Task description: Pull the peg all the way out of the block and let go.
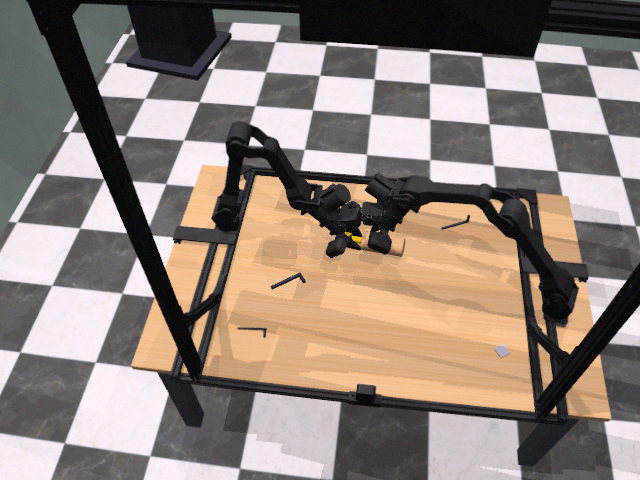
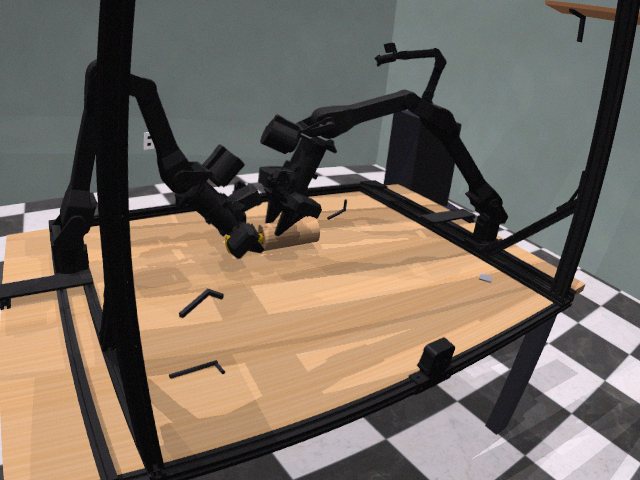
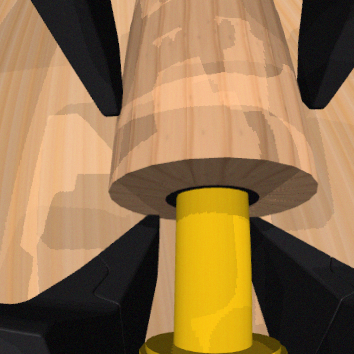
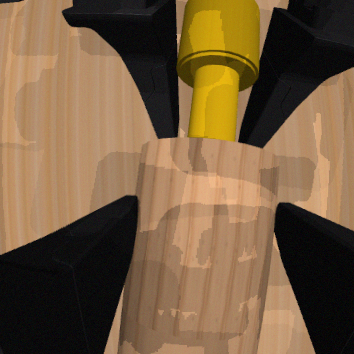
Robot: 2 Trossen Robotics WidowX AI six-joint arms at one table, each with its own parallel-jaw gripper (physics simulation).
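Frame: origin at the left arm's base, x ahead, y left, z up, level; millimetres.
Where they show: left gripper, between the fingertips: (image 1: 362,245) (image 2: 260,247) (image 3: 202,227) (image 4: 205,159); right gripper, between the fingertips: (image 2: 271,230) (image 3: 215,103) (image 4: 207,211); left arm's base, origin of its link: (image 1: 227,225) (image 2: 71,269); right arm's base, origin of its link: (image 1: 555,311) (image 2: 484,238).
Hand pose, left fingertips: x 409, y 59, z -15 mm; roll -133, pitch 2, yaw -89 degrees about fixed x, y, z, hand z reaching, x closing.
Each offset is from my left fingertips to the top centre of the thing. "spot": to the spot under its first point.
The wooden cylindrical block {62 mm up, 61 mm ahead, 0 mm left} (image 1: 395,246) (image 2: 305,232) (image 3: 210,135) (image 4: 200,280) lies on its side. The yellow peg {38 mm up, 12 mm back, 1 mm right} (image 1: 353,238) (image 3: 212,270) (image 4: 215,100) sticks out of the hole in its left end; its inner part is hidden in the block. My left gripper (image 2: 260,245) (image 4: 205,159) is shut on the peg, its fingertips close to the block's end face. My right gripper (image 2: 273,227) (image 3: 215,103) (image 4: 207,211) comes from above, with one finger against each side of the block near the peg end, and is shut on the block.
Black L-shaped keys lie on the table: one {3 mm up, 166 mm back, 197 mm right} (image 1: 286,280) (image 2: 195,303) left of centre, one {1 mm up, 209 mm back, 371 mm right} (image 1: 252,328) (image 2: 193,369) nearer the front, one {27 mm up, 254 mm ahead, 162 mm left} (image 1: 455,223) (image 2: 338,210) behind the block at the right. A small grey square {spot: 2 mm down, 440 mm ahead, 233 mm right} (image 1: 501,351) (image 2: 484,277) lies at the right. The two wrists are close together.
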